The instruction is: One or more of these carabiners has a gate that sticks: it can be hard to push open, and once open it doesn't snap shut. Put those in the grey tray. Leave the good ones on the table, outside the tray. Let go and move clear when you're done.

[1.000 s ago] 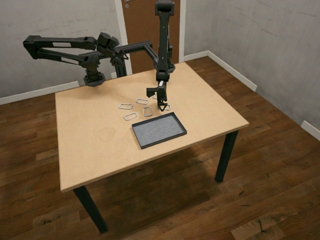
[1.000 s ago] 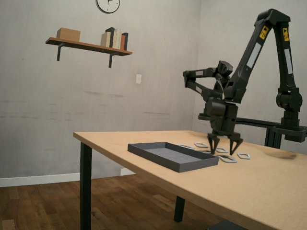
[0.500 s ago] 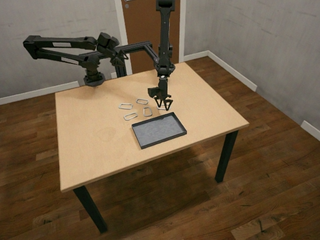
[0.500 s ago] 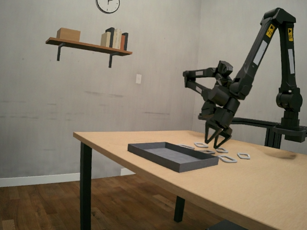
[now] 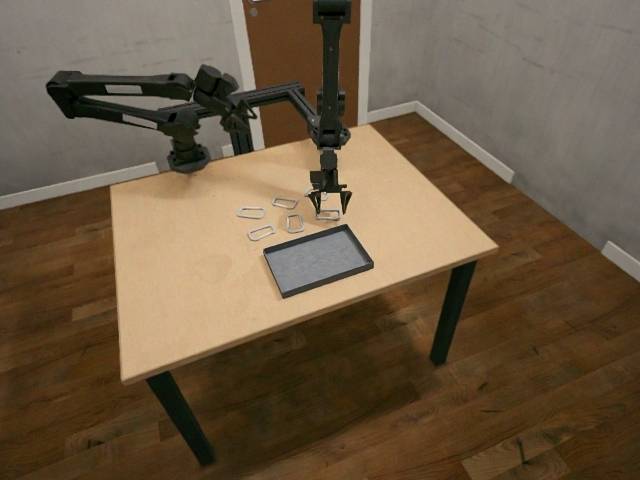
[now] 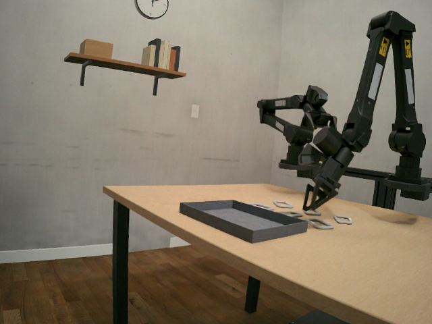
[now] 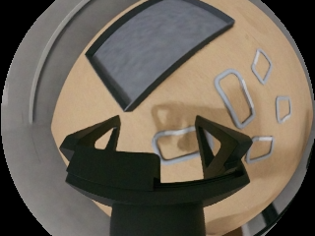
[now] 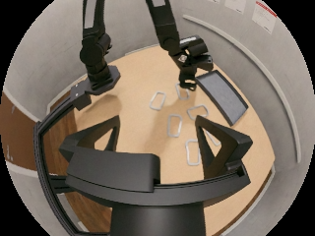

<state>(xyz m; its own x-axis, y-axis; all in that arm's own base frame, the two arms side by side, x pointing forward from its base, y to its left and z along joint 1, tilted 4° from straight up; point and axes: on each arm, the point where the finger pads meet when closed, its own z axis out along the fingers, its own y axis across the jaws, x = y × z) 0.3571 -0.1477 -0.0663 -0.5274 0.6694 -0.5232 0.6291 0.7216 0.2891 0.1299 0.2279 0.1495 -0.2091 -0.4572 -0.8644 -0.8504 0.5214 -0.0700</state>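
The grey tray is 160 mm ahead of my left hand, 90 mm to the right of it and 50 mm below it.
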